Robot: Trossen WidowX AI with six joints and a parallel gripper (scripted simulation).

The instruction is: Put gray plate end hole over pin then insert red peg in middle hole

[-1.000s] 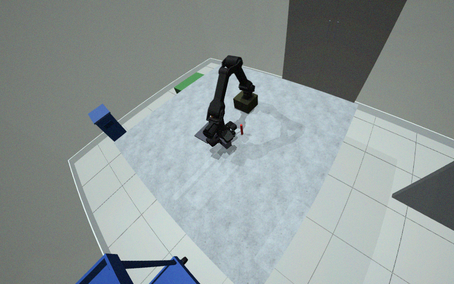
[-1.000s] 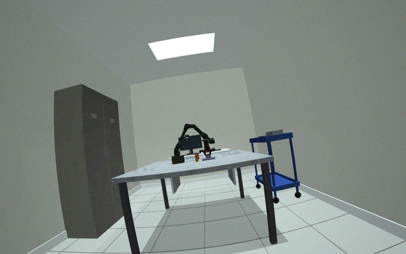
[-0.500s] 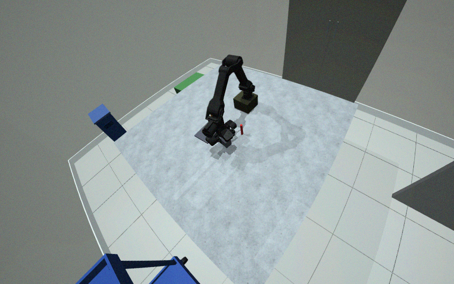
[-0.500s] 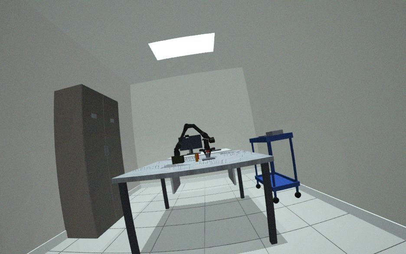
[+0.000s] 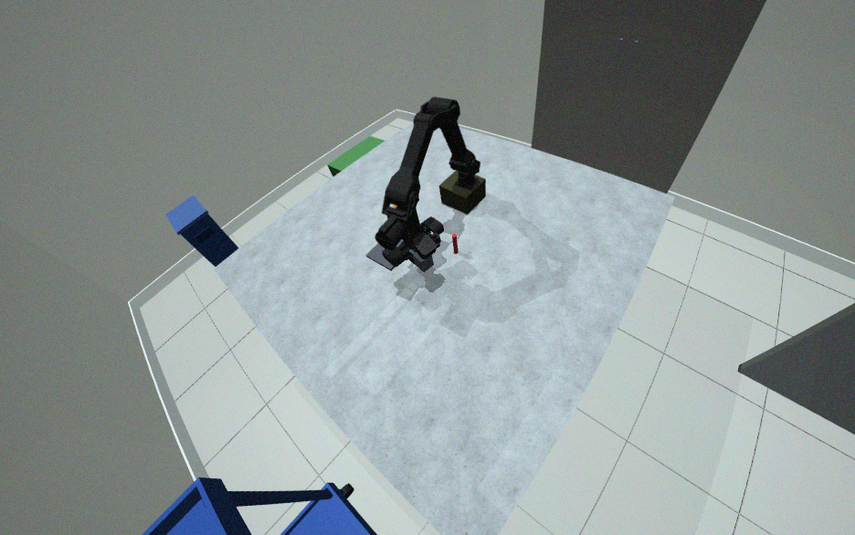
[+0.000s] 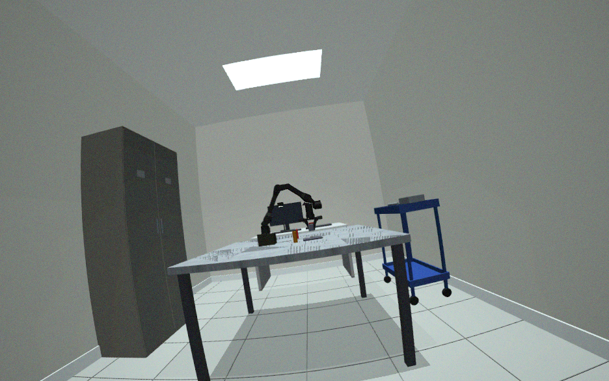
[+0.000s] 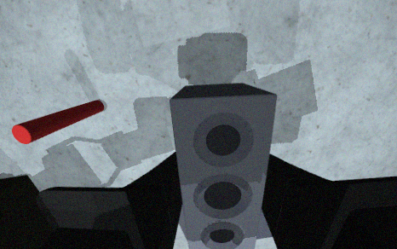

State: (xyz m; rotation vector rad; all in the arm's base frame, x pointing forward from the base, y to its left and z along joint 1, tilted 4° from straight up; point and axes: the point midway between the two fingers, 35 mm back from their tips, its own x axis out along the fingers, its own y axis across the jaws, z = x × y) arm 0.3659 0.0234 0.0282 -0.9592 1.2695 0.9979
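Right now my gripper tip is 130 mm to the left of the flat square base, 50 mm above it and 30 mm past it. The rest, counted from my gripper tip: orange cylinder (190 mm to the right, 160 mm behind, 20 mm below); red peg (120 mm behind, 60 mm to the left, 20 mm below); gray plate (30 mm above).
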